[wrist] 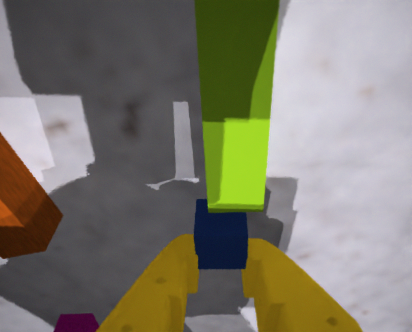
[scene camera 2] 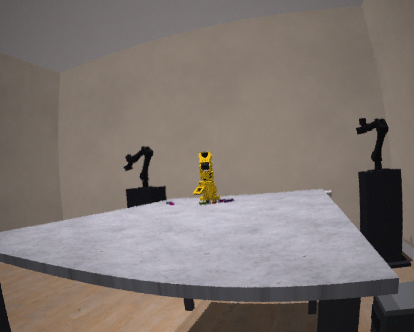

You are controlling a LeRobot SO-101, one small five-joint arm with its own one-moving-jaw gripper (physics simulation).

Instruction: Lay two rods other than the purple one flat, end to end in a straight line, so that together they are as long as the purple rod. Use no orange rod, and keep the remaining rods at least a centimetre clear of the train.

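Places are measured from the arm's base along level axes (x left, y back, z up), in millimetres.
Where they show: hand, its tool point: (wrist: pixel 199 256) (scene camera 2: pixel 209 201).
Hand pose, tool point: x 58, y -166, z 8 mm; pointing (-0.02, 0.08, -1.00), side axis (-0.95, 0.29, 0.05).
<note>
Each offset is from my tool point to the centre of the thing. "spot": to the spot under its first point. Level surfaces: height alone.
My gripper (wrist: pixel 220 252) is shut on a small dark blue rod @[dx -6, dy -5, dz -1 mm] (wrist: pixel 221 240), whose two sides the yellow jaws press in the wrist view. A long light green rod @[dx -16, dy -37, dz -3 mm] (wrist: pixel 240 157) lies flat past the tips, roughly in line with the blue rod but set slightly to the right. Its near end overlaps the blue rod's far end in the view; whether they touch is unclear. In scene camera 2, a dark purple rod @[dx +90, dy +11, dz -3 mm] (scene camera 2: pixel 228 200) lies right of the yellow arm's base, and a green rod (scene camera 2: pixel 203 203) shows at its foot. The gripper's tips are too small to make out there.
An orange rod @[spot: dx +29, dy -20, dz +0 mm] (wrist: pixel 25 215) is at the left of the wrist view and a magenta rod @[spot: dx +46, dy +27, dz -5 mm] (wrist: pixel 76 323) at the bottom left. In scene camera 2, a magenta piece @[dx -175, dy -34, dz -3 mm] (scene camera 2: pixel 171 203) lies left of the arm (scene camera 2: pixel 206 176), near the far edge of the table @[dz -8 mm] (scene camera 2: pixel 225 245).
</note>
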